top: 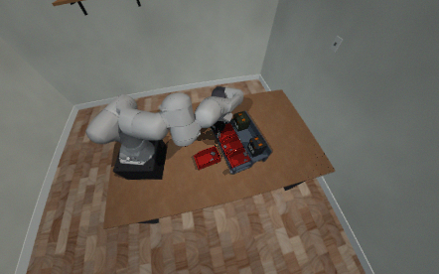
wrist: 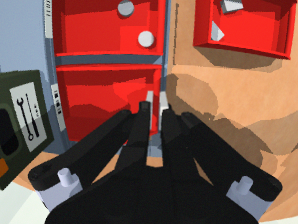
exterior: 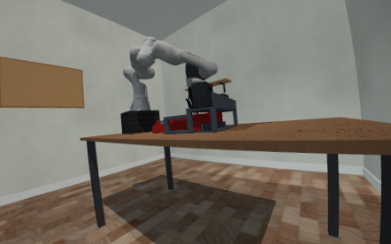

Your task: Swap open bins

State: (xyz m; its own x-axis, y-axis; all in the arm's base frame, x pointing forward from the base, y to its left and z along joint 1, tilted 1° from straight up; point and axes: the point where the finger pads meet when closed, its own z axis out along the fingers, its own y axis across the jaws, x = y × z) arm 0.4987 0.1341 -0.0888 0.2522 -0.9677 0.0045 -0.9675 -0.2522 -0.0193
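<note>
Right now my hand is 2 cm short of the grey shelf lip, 11 cm to the left of it and 7 cm above it. Also, from my hand: black box (23 cm ahead, 18 cm to the right, 8 cm above).
</note>
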